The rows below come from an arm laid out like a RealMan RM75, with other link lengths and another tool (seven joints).
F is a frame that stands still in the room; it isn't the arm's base.
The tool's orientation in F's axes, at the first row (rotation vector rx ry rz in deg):
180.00 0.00 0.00
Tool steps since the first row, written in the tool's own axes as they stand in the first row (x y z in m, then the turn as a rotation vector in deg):
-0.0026 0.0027 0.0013 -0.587 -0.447 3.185
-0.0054 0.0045 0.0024 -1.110 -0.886 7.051
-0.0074 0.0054 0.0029 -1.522 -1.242 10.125
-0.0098 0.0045 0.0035 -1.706 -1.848 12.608
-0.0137 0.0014 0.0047 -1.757 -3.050 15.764
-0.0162 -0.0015 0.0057 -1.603 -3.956 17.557
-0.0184 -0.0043 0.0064 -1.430 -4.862 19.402
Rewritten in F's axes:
-0.0026 -0.0027 -0.0013 -0.587 0.447 -3.185
-0.0054 -0.0045 -0.0024 -1.110 0.886 -7.051
-0.0074 -0.0054 -0.0029 -1.522 1.242 -10.125
-0.0098 -0.0045 -0.0035 -1.706 1.848 -12.608
-0.0137 -0.0014 -0.0047 -1.757 3.050 -15.764
-0.0162 0.0015 -0.0057 -1.603 3.956 -17.557
-0.0184 0.0043 -0.0064 -1.430 4.862 -19.402

